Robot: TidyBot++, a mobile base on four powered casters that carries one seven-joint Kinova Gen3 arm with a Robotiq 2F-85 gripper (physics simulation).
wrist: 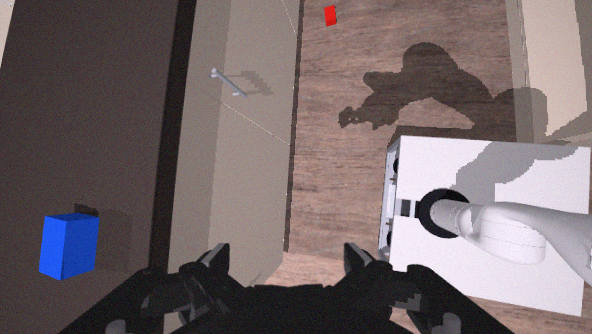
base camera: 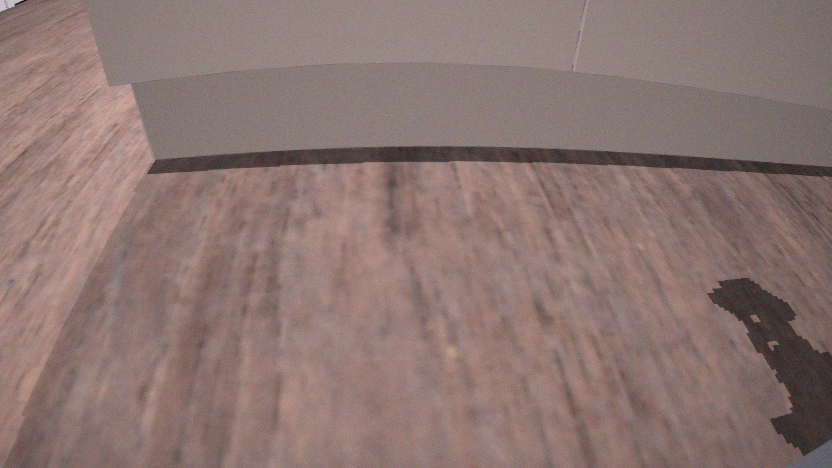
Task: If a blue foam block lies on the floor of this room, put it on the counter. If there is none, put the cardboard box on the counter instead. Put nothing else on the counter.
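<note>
A blue block (wrist: 68, 246) stands upright on the dark counter top (wrist: 95, 115), at the lower left in the wrist view. My gripper (wrist: 287, 256) is open and empty. It is to the right of the block and apart from it, above the counter's front side and the floor beside it. The cardboard box does not show in either view. The counter's light front (base camera: 349, 110) fills the top of the base camera view.
A small red block (wrist: 330, 15) lies on the wood floor (wrist: 340, 175) (base camera: 360, 302) at the top of the wrist view. My white base (wrist: 435, 280) stands beside the counter. A bar handle (wrist: 228, 83) sticks out from the counter's front. A pale surface (wrist: 555, 65) is at the upper right.
</note>
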